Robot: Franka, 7 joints.
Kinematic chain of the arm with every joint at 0, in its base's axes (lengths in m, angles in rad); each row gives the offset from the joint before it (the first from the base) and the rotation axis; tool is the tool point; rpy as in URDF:
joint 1: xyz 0 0 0.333 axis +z
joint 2: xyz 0 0 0 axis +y
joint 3: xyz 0 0 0.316 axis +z
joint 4: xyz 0.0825 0 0 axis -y
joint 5: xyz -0.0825 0 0.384 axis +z
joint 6: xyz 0 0 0 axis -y
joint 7: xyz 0.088 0 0 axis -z
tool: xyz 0 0 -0.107 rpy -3.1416 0 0
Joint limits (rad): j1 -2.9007..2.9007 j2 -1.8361..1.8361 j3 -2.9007..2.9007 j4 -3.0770..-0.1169 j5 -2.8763..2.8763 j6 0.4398..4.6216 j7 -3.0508..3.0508
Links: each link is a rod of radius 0.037 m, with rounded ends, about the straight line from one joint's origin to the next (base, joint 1, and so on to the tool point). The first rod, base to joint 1, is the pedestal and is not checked.
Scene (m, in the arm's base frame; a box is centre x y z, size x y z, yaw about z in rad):
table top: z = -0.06
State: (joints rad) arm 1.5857 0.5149 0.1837 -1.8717 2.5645 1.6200 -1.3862
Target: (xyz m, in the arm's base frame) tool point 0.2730 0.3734 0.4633
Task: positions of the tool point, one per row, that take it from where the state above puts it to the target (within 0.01 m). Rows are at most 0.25 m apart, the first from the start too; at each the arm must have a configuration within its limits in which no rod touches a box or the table.
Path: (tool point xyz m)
1: 0.0167 0.6158 0.3971
2: 0.1739 0.5135 0.4401
3: 0.2730 0.3734 0.4633

